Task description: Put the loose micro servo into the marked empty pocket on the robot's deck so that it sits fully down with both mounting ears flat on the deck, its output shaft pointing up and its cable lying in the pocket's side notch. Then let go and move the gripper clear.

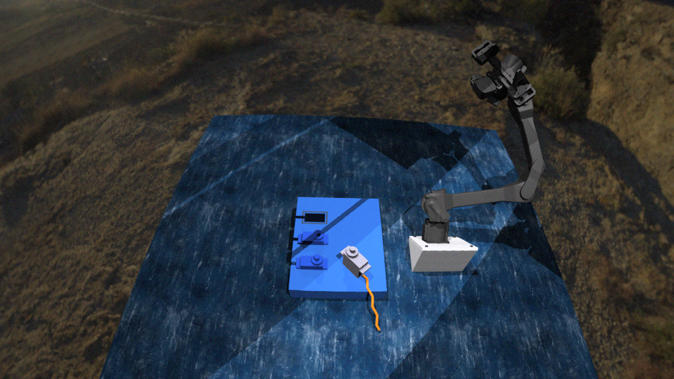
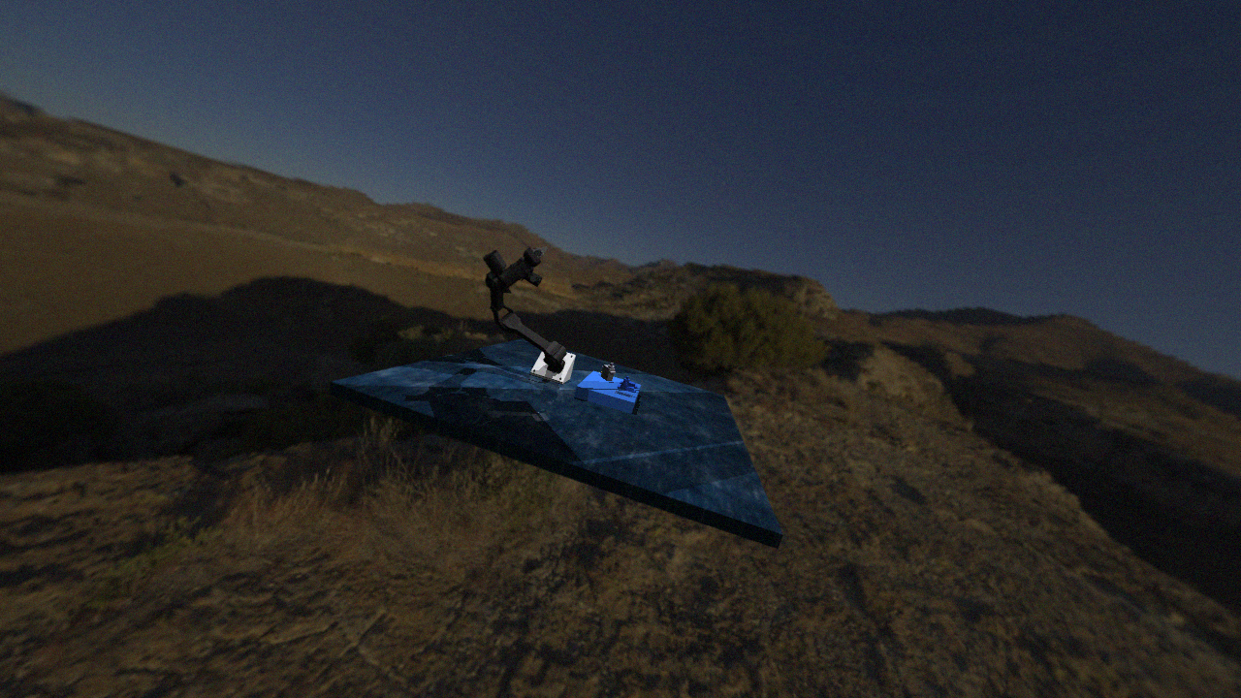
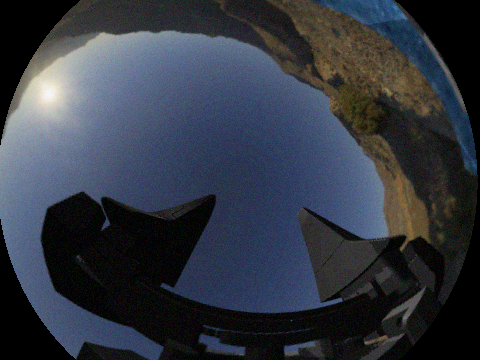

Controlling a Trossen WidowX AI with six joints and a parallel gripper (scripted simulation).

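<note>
Right now my gripper tip is 320 mm short of the blue deck, 170 mm to the right of it and 500 mm above it.
</note>
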